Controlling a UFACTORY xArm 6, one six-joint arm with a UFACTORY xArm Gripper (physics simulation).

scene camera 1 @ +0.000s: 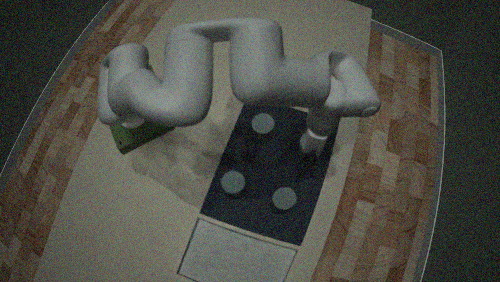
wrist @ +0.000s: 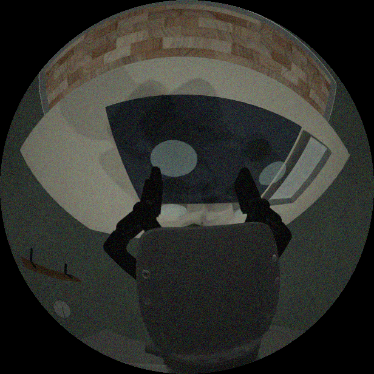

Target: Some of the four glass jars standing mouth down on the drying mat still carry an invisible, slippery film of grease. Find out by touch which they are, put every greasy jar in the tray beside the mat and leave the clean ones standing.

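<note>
Three pale round jar bottoms show on the dark mat in the scene view. The fourth jar does not show there; the arm and gripper cover part of the mat's right side. In the wrist view a large pale jar stands beside and beyond the left fingertip, another jar is at the right, and a pale disc shows low between the fingers. My gripper is open and empty over the right part of the mat. The pale tray adjoins the mat's end.
The arm reaches across the top of the scene view from its green base. Pale table top surrounds the mat, with wood parquet beyond its edges. The tray has a raised rim. The picture is dim and grainy.
</note>
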